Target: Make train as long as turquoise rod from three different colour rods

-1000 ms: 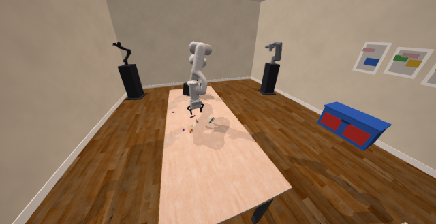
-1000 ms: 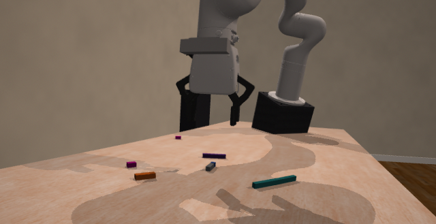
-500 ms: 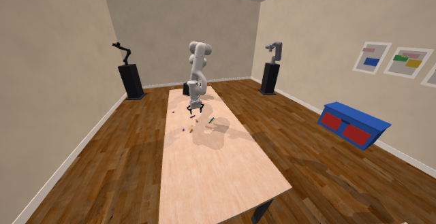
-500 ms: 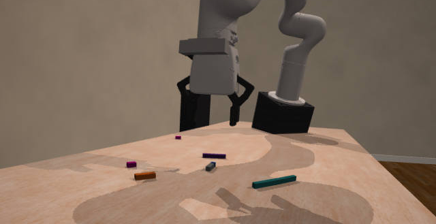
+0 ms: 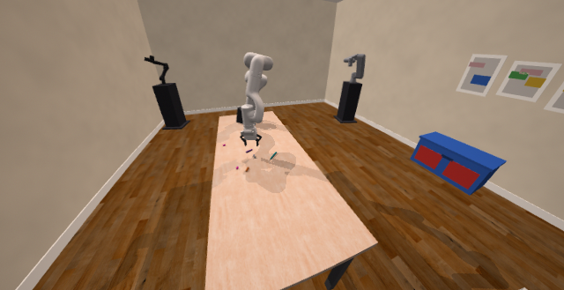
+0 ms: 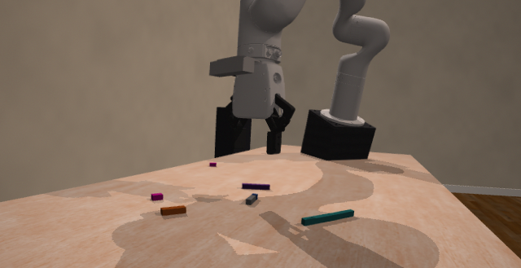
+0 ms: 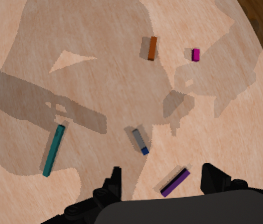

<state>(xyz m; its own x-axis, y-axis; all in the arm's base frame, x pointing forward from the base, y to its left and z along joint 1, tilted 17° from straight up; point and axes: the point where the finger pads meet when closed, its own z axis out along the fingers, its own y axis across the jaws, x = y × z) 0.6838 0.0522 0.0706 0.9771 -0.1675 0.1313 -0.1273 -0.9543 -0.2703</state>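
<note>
Right now my hand is 6 cm past the purple rod, 3 cm to the left of it and 10 cm above it. The rest, counted from my hand: turquoise rod (2 cm ahead, 17 cm to the left, 10 cm below); then grey rod (3 cm ahead, 2 cm to the left, 10 cm below); then blue rod (1 cm ahead, 1 cm to the left, 10 cm below).
</note>
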